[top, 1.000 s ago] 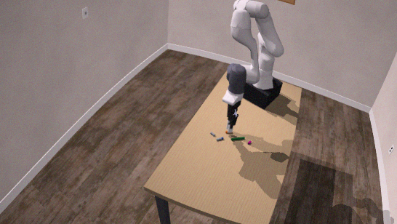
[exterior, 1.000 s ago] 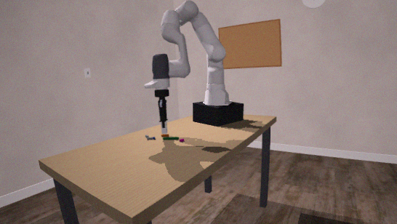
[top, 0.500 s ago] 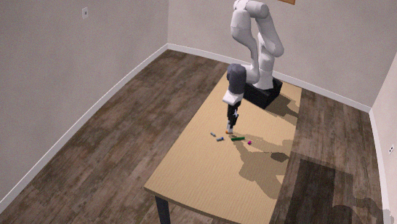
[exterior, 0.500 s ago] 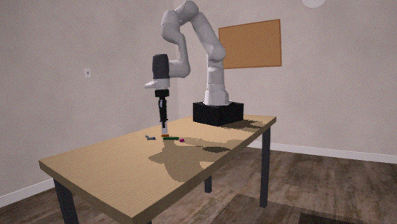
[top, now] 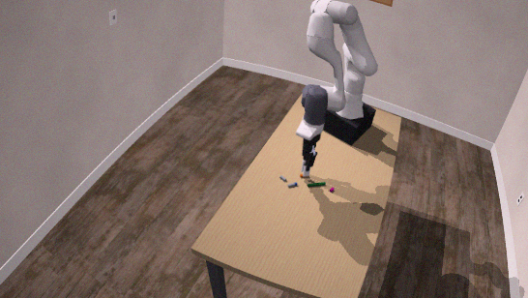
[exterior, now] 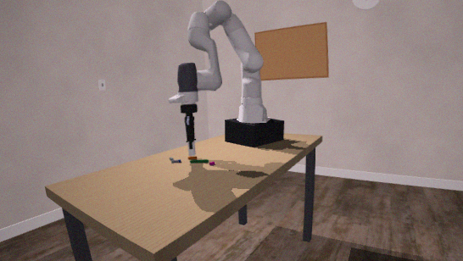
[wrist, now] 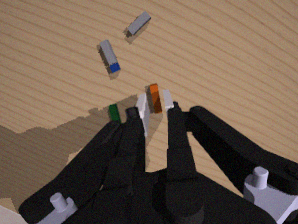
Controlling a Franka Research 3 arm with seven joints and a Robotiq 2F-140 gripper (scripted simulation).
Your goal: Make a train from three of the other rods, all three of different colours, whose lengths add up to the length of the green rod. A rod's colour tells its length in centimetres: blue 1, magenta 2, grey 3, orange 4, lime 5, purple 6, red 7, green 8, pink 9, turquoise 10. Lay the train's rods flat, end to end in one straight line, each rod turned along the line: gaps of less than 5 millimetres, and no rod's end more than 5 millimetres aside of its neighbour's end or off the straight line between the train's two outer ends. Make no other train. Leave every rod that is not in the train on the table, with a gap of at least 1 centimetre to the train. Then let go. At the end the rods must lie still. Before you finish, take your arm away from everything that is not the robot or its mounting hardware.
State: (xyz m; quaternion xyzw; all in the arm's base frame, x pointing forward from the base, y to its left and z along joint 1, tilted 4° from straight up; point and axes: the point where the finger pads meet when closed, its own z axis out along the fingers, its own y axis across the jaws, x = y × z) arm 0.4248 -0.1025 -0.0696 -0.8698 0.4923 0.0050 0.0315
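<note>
Right now my hand is 50 mm above the orange rod. Round my hand: magenta rod: 140 mm to the left, 50 mm below, 40 mm ahead; then green rod: 70 mm to the left, 50 mm below, 30 mm ahead; then blue rod: 70 mm ahead, 50 mm below, 20 mm to the right.
</note>
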